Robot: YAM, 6 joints.
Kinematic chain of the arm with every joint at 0, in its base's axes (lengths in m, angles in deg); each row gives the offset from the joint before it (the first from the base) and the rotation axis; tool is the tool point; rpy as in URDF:
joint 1: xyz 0 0 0.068 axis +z
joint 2: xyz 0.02 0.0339 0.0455 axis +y
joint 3: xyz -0.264 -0.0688 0 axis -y
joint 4: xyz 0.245 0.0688 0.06 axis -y
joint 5: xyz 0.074 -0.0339 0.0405 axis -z
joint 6: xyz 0.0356 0 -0.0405 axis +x
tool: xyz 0 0 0 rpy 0 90 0
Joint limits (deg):
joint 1: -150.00..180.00
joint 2: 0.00..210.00
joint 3: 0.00..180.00
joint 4: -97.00..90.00
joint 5: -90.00..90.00
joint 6: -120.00..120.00
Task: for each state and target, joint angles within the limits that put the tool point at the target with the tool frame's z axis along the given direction. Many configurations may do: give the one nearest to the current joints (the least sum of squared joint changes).
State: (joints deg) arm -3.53 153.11 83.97 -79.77 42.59 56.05
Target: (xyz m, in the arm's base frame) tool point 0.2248 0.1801 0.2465 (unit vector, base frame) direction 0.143 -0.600 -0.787
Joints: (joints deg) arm 42.52 101.76 81.56 -90.67 32.61 56.05
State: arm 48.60 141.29 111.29 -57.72 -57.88 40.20
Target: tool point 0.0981 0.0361 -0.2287 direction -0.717 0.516 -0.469
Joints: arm 8.16 190.48 64.56 -17.69 -37.77 40.20
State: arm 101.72 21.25 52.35 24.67 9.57 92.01
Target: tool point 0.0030 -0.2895 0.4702 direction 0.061 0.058 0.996
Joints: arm 90.16 0.11 88.21 -1.43 3.51 92.01
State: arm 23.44 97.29 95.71 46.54 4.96 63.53
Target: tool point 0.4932 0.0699 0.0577 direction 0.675 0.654 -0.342
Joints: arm 5.67 141.17 82.52 33.73 -35.73 63.53
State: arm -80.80 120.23 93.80 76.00 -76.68 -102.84
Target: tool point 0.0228 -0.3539 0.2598 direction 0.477 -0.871 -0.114
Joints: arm -88.97 89.96 51.81 30.76 -27.48 -102.84
